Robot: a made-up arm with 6 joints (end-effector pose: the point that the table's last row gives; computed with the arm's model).
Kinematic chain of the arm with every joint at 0, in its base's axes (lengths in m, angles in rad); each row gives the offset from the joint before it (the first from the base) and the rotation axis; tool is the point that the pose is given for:
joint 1: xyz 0 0 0.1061 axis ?
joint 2: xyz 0 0.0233 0 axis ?
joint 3: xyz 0 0 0.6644 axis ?
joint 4: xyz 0 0 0.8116 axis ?
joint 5: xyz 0 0 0 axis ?
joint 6: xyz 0 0 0.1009 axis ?
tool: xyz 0 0 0
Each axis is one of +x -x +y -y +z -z.
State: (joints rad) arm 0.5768 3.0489 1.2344 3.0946 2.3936 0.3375
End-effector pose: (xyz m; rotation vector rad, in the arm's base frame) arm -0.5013 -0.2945 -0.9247 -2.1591 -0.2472 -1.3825
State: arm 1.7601 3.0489 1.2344 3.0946 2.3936 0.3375
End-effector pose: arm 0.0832 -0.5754 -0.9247 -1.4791 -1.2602 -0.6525
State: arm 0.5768 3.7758 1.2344 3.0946 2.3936 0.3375
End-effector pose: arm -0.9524 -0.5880 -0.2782 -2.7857 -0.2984 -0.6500
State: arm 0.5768 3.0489 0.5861 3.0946 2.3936 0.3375
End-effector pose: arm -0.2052 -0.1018 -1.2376 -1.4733 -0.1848 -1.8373
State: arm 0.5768 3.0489 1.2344 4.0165 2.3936 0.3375
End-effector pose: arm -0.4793 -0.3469 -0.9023 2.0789 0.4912 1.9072
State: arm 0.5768 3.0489 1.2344 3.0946 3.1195 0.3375
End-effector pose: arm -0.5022 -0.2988 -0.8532 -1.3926 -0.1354 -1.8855
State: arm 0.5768 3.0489 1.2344 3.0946 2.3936 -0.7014
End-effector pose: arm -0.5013 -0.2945 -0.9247 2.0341 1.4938 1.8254
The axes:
joint 1: +z
joint 2: +y
joint 3: +y
joint 4: +z
joint 5: +y
joint 6: +z

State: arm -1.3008 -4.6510 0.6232 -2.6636 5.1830 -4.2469
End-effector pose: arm 0.4029 -1.2133 -0.5387 0.6412 2.7293 0.4836
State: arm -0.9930 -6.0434 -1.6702 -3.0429 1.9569 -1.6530
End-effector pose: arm -0.3275 0.5281 0.7676 2.7121 0.9684 -0.0469
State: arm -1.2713 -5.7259 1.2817 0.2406 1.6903 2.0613
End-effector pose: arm 0.3686 -1.0339 0.3643 -2.6760 0.2811 -0.1018
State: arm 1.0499 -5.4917 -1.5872 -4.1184 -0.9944 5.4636
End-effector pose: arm -0.0158 -0.1215 1.2133 0.9736 -0.4131 2.5473
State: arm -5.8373 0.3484 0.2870 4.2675 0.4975 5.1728
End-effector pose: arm 0.6804 0.3029 1.4674 -0.6966 0.4684 -2.7125
